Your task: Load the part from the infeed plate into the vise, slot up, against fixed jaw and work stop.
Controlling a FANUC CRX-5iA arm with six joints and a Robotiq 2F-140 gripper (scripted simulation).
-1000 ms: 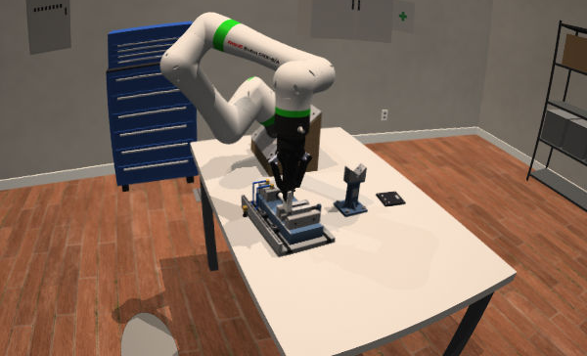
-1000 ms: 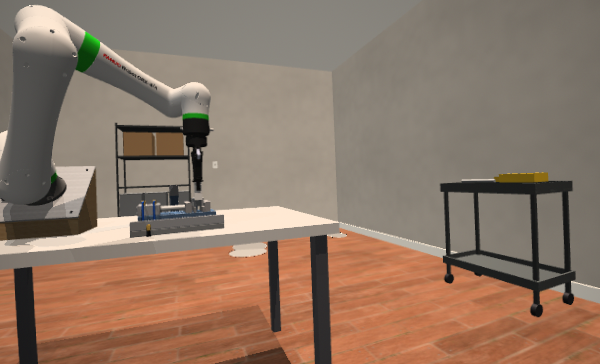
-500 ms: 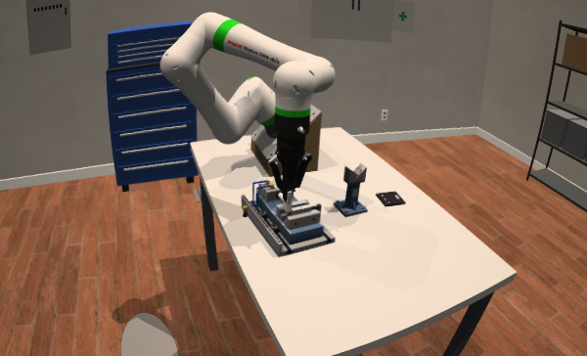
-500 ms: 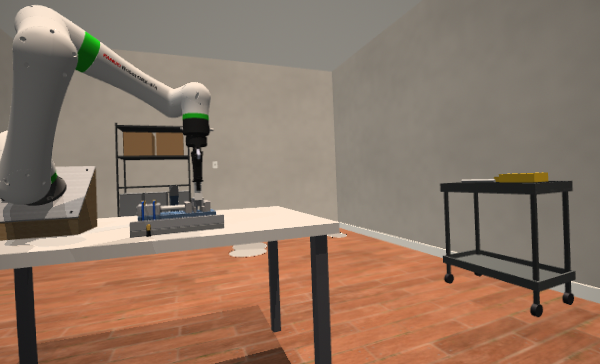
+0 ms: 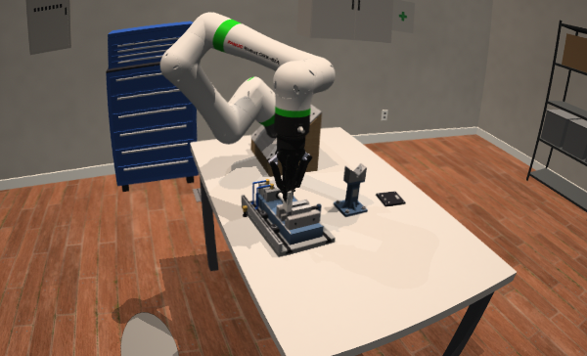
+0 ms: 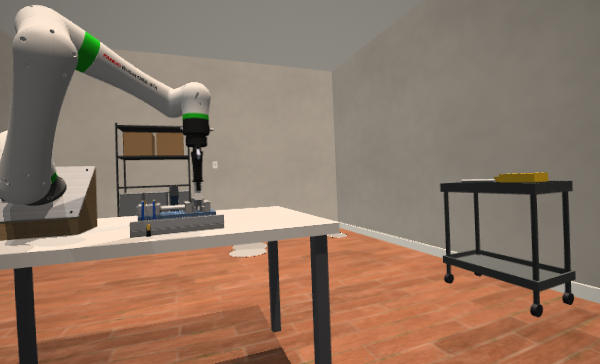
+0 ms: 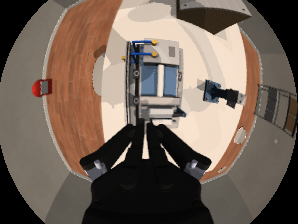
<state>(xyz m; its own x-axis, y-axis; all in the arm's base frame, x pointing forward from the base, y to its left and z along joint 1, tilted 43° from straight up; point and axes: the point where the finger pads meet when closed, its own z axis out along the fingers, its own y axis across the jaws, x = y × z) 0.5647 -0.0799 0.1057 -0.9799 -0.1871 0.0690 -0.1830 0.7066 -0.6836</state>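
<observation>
The part is 4 cm to the left of my hand, 4 cm below it and 1 cm behind it. The rest, counted from my hand: dark infeed plate (44 cm to the left, 15 cm behind, 13 cm below).
</observation>
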